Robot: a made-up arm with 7 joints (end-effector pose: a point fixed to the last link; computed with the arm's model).
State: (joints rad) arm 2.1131 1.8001 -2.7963 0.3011 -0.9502 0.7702 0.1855
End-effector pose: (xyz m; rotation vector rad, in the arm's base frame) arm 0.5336 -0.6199 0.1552 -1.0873 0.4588 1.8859
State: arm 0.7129 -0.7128 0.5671 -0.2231 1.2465 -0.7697 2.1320
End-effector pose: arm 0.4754 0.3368 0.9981 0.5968 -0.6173 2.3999
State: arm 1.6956 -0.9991 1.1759 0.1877 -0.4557 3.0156 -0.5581
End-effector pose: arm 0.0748 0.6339 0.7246 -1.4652 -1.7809 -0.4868
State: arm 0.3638 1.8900 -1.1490 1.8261 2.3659 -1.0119 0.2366
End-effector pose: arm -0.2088 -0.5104 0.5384 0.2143 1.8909 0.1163
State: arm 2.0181 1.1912 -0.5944 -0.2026 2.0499 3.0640 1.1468
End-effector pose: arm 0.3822 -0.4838 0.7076 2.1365 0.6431 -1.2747
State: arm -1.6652 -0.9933 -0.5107 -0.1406 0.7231 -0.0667 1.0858
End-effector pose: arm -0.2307 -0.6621 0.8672 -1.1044 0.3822 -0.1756
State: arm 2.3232 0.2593 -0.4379 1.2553 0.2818 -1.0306 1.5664
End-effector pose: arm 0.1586 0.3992 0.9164 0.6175 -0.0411 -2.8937
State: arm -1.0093 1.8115 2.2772 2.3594 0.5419 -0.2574 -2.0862
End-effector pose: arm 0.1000 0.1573 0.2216 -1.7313 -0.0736 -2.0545
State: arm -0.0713 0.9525 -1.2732 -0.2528 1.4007 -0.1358 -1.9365
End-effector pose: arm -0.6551 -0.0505 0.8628 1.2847 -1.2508 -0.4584
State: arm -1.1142 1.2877 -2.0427 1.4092 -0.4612 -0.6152 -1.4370
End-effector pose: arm -0.6089 0.3376 0.2547 -1.7480 -0.4412 0.5179
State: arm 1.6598 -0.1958 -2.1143 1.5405 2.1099 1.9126 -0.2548
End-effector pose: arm 0.4326 -0.0839 0.7618 -1.5397 -0.5966 -0.4480
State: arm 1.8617 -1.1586 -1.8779 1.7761 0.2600 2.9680 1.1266
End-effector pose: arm 0.2717 0.3776 0.7391 1.7720 1.9175 0.1658
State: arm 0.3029 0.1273 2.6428 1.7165 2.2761 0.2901 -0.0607
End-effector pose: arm -0.4341 -0.0746 0.6404 -2.2531 0.2782 -1.7275
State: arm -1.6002 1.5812 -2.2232 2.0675 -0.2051 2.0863 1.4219
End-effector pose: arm -0.2951 0.4104 0.0812 0.5552 -0.4213 2.6627
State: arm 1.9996 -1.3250 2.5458 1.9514 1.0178 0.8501 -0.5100
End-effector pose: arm -0.2143 0.1056 0.7361 -2.7864 -0.1189 -0.1943
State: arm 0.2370 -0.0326 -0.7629 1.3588 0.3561 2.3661 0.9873
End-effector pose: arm 0.2405 -0.3390 0.9131 -2.2698 -1.0756 -0.8460
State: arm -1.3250 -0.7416 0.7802 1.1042 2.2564 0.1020 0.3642
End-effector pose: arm 0.4008 -0.4598 0.6480 0.0796 -2.1216 -0.3284
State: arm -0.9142 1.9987 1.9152 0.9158 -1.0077 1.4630 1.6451
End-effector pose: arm -0.3067 0.5899 -0.0130 1.0697 0.9715 -0.7193
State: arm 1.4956 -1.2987 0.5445 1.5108 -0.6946 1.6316 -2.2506
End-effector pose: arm 0.0215 0.6581 0.2534 -0.0802 0.6345 1.0265
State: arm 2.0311 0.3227 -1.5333 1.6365 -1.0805 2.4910 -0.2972
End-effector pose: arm 0.4724 0.0538 0.9049 1.8506 0.8651 0.0881
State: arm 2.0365 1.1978 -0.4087 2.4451 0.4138 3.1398 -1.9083
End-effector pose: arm 0.3251 0.0022 0.5902 2.9348 0.8067 -0.2284
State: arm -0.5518 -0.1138 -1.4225 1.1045 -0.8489 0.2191 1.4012
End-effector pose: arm -0.1777 -0.4035 1.1055 -0.8648 1.7275 -0.6490
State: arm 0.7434 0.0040 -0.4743 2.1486 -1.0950 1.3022 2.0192
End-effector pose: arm 0.4847 0.0471 0.7597 -1.5959 -0.6256 1.2647
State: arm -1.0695 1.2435 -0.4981 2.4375 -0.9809 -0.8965 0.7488
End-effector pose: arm -0.3511 -0.0694 0.6574 0.0653 0.8178 0.4389
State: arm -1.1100 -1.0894 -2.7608 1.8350 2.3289 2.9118 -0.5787
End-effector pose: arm -0.1370 -0.2346 0.7491 -0.2481 -1.6488 1.1669
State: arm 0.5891 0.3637 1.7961 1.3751 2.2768 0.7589 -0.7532
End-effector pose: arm -0.3874 0.1138 0.7385 -1.5921 2.1580 -1.0702
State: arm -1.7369 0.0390 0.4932 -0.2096 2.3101 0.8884 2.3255
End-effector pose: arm -0.0065 0.0529 1.2090 0.3164 -1.8911 0.4316
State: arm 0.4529 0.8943 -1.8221 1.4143 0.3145 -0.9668 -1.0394
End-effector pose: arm -0.1513 -0.6081 0.5128 -1.0752 -2.0752 1.3953
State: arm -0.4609 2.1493 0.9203 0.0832 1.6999 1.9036 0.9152
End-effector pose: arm -0.5865 0.3034 0.1011 -0.4714 2.1270 -0.8711
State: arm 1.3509 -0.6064 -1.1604 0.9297 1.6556 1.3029 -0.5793
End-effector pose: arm 0.5661 0.2993 0.8260 -2.0065 -1.9474 0.9452
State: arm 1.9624 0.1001 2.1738 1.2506 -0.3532 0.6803 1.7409
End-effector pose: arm -0.1287 -0.2828 1.0195 -1.1384 1.1529 -1.2157
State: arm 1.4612 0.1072 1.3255 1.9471 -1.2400 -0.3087 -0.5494
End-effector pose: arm -0.2749 0.1561 0.7754 0.7684 -0.2740 -0.1018
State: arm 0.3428 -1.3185 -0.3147 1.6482 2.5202 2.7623 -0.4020
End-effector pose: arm 0.4491 0.0256 0.2172 -1.4936 1.3215 0.4944
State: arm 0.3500 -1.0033 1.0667 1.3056 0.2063 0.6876 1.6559
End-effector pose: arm 0.5491 0.4133 0.4608 0.3201 -0.2396 1.7455
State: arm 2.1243 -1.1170 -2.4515 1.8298 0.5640 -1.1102 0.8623
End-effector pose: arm 0.2453 0.2337 0.7822 -0.4084 0.5084 1.5554
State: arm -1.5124 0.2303 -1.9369 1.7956 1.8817 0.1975 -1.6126
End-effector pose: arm -0.4850 0.1797 0.6277 -2.1133 1.7229 -0.1328
